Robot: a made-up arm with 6 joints.
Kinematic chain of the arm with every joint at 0, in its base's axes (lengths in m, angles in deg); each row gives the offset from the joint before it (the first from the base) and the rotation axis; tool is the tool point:
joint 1: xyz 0 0 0.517 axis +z
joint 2: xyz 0 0 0 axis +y
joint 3: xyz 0 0 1.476 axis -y
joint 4: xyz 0 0 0 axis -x
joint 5: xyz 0.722 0 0 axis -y
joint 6: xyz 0 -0.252 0 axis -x
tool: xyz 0 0 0
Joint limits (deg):
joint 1: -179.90..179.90
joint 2: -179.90..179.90
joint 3: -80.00..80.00
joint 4: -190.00..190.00
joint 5: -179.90..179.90
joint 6: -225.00..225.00
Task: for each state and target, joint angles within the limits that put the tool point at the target. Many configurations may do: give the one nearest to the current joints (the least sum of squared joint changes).
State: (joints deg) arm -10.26 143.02 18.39 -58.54 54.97 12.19
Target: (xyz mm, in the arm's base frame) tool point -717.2 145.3 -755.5
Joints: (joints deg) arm -20.09 179.79 1.63 -64.14 54.97 12.19
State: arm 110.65 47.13 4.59 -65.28 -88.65 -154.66
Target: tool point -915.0 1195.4 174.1
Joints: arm 130.95 73.81 8.24 -68.50 -88.65 -154.66
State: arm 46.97 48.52 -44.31 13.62 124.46 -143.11
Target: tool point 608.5 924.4 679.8
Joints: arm 69.45 53.44 -49.59 13.29 124.46 -143.11
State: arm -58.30 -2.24 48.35 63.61 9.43 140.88
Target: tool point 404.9 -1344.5 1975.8
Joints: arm -67.59 26.47 20.74 56.71 9.43 140.88
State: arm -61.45 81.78 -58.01 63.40 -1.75 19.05
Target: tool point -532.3 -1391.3 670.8
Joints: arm -106.13 54.64 -30.39 60.31 -1.75 19.05
